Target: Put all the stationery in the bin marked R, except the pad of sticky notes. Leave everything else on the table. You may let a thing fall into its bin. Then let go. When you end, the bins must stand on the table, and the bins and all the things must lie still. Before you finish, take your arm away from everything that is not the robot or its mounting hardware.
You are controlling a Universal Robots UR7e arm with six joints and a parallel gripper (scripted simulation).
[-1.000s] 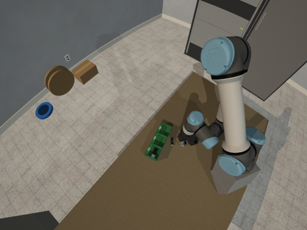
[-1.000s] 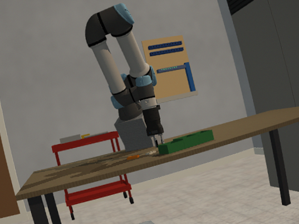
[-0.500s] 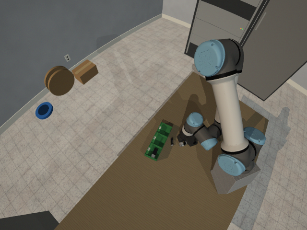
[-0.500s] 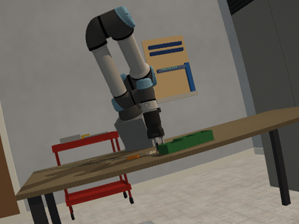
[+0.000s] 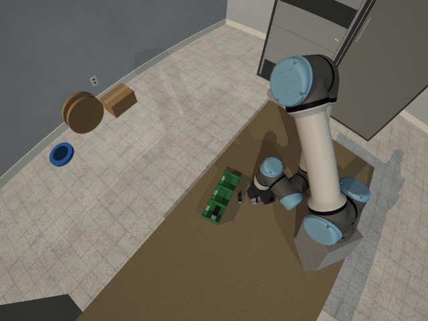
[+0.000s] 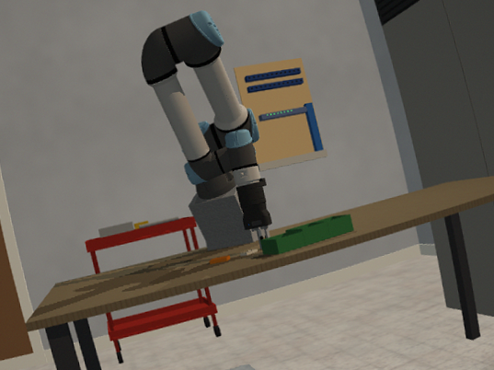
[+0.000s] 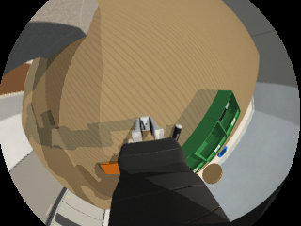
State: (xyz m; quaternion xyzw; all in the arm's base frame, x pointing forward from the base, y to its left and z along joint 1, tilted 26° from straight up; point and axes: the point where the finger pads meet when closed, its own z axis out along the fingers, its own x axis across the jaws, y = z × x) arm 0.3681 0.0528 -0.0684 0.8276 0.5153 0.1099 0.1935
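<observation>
My hand is 1 cm above the small grey piece. Also, from my hand: beige dotted tile 4 cm ahead, 6 cm to the right, 1 cm below; then black stick 6 cm ahead, 4 cm to the left, 1 cm below; then orange pad 5 cm ahead, 14 cm to the right, 1 cm below.
</observation>
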